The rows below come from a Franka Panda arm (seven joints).
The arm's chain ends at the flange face. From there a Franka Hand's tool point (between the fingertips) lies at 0.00 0.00 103.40 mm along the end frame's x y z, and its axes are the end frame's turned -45 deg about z.
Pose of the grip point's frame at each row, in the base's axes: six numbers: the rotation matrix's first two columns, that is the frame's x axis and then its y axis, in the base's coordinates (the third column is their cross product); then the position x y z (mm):
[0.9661, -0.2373, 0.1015, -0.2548, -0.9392, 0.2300, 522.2, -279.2, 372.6]
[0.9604, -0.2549, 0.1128, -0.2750, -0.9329, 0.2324, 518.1, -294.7, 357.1]
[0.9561, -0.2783, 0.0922, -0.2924, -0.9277, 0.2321, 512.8, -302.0, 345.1]
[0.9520, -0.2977, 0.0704, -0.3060, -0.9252, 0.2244, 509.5, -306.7, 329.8]
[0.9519, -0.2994, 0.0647, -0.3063, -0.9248, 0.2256, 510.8, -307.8, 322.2]
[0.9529, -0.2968, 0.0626, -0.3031, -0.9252, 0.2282, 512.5, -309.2, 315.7]
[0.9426, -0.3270, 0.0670, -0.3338, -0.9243, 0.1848, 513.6, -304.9, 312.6]
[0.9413, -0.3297, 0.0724, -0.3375, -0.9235, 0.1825, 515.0, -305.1, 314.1]
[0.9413, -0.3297, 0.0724, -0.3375, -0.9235, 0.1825, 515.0, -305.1, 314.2]
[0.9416, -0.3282, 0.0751, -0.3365, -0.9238, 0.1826, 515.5, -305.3, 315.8]
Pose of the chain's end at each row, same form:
[0.5030, -0.8319, 0.2344, -0.8633, -0.4963, 0.0909, 518.0, -253.6, 472.7]
[0.4847, -0.8399, 0.2441, -0.8736, -0.4794, 0.0846, 513.3, -268.4, 457.0]
[0.4693, -0.8528, 0.2293, -0.8828, -0.4592, 0.0989, 510.6, -276.3, 445.2]
[0.4568, -0.8647, 0.2085, -0.8895, -0.4437, 0.1089, 509.7, -282.4, 430.3]
[0.4565, -0.8656, 0.2053, -0.8897, -0.4422, 0.1138, 511.6, -283.5, 422.7]
[0.4595, -0.8641, 0.2056, -0.8881, -0.4443, 0.1171, 513.5, -284.8, 416.2]
[0.4305, -0.8848, 0.1780, -0.9026, -0.4224, 0.0833, 513.4, -284.6, 414.0]
[0.4270, -0.8861, 0.1802, -0.9042, -0.4199, 0.0779, 514.3, -284.8, 415.5]
[0.4270, -0.8861, 0.1802, -0.9042, -0.4199, 0.0779, 514.3, -284.8, 415.6]
[0.4279, -0.8853, 0.1822, -0.9038, -0.4212, 0.0760, 514.5, -284.9, 417.2]

